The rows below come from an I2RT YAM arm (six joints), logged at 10 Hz.
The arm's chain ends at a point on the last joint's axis. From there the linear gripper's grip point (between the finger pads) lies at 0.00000 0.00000 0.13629 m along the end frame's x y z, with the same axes.
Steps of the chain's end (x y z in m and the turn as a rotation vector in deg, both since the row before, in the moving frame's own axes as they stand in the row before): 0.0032 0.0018 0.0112 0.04 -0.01 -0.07; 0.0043 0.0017 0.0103 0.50 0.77 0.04; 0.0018 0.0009 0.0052 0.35 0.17 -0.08; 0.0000 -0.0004 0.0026 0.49 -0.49 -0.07; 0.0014 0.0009 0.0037 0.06 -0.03 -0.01
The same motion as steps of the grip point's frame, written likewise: 0.0032 0.0017 0.0112 0.04 -0.01 -0.07; 0.0061 0.0005 0.0103 0.50 0.77 0.04; 0.0022 0.0001 0.0052 0.35 0.17 -0.08; -0.0012 -0.0016 0.0026 0.49 -0.49 -0.07; 0.0013 0.0008 0.0037 0.06 -0.03 -0.01
